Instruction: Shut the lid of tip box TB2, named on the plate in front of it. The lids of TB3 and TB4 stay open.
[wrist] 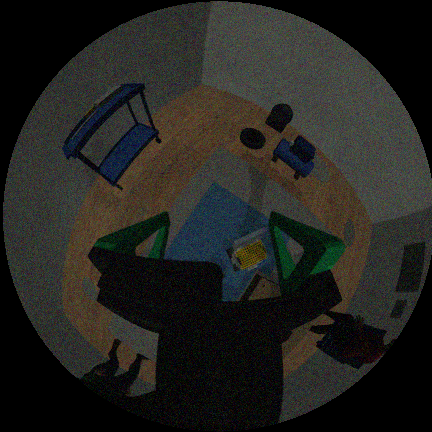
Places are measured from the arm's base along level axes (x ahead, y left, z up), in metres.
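Pixels of known places: gripper, between the fingertips: [218,216].
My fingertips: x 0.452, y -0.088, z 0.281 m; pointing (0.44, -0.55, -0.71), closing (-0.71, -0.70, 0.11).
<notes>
Ahead of a thing's pixels: the offset from my fingertips to its middle. "spot": to the spot under its first point. Level surfaces: height alone.
My gripper [218,216] is open, its two green fingers wide apart with nothing between them, high above the table. One tip box {0.184 m back, 0.060 m right, 0.410 m down} [251,255] with a yellow rack of tips shows in the wrist view, below and left of the right finger. A pale, see-through strip along its upper edge looks like its lid {spot: 0.128 m back, 0.090 m right, 0.405 m down} [247,239], standing open. No name plate can be read, so I cannot tell whether this is TB2, TB3 or TB4. The other tip boxes do not show; the black gripper body and the right finger hide part of the table.
A blue mat {0.474 m down} [200,225] lies on the grey table {0.477 m down} [220,162]. A brown open-looking box [265,288] stands close below the tip box, partly hidden by the gripper. On the wooden floor are a blue cart [131,145], a black round stool [252,138] and a small blue trolley [290,159]. A person [352,340] shows at the lower right.
</notes>
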